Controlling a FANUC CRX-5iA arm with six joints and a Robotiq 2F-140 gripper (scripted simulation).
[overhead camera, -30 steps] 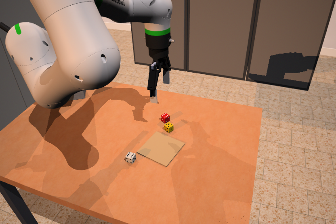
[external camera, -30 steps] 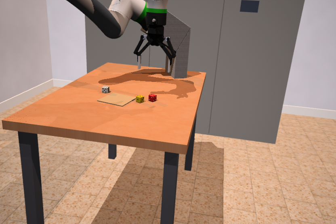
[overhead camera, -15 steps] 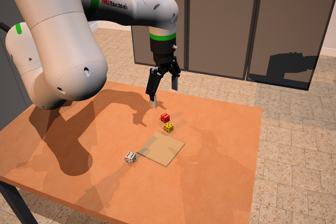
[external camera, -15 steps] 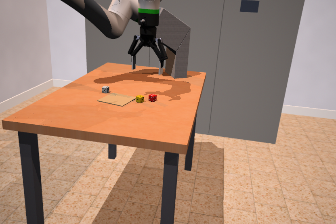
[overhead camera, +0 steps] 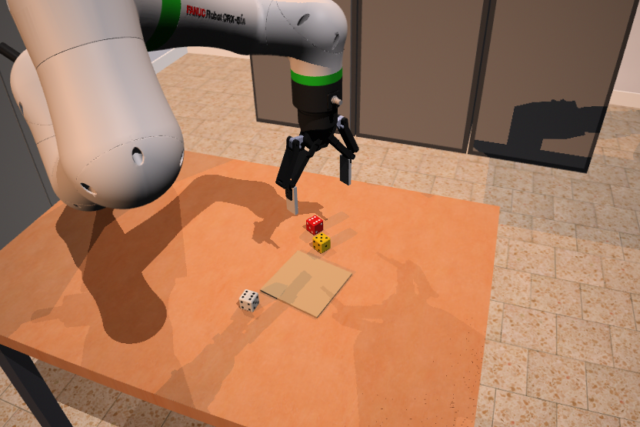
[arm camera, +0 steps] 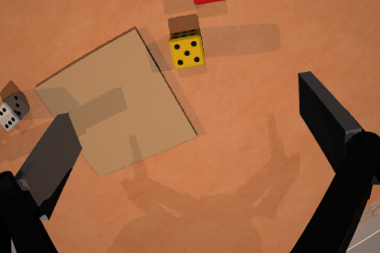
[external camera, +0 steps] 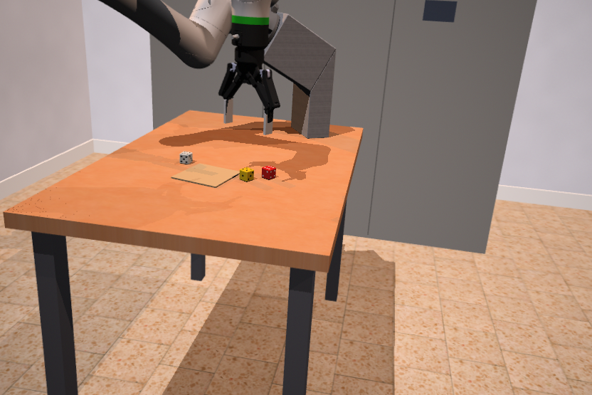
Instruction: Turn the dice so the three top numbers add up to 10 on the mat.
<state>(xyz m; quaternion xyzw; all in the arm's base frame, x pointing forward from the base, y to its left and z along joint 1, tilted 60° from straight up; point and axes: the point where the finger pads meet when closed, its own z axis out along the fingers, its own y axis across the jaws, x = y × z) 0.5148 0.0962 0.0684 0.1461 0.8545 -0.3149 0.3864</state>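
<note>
Right now my hand is 14 cm above the yellow die. From my hand the other things lie so: white die (19 cm to the right, 14 cm below, 11 cm behind); then tan mat (15 cm below, 11 cm to the right, 1 cm behind); then red die (14 cm below, 6 cm to the left, 3 cm behind).
</note>
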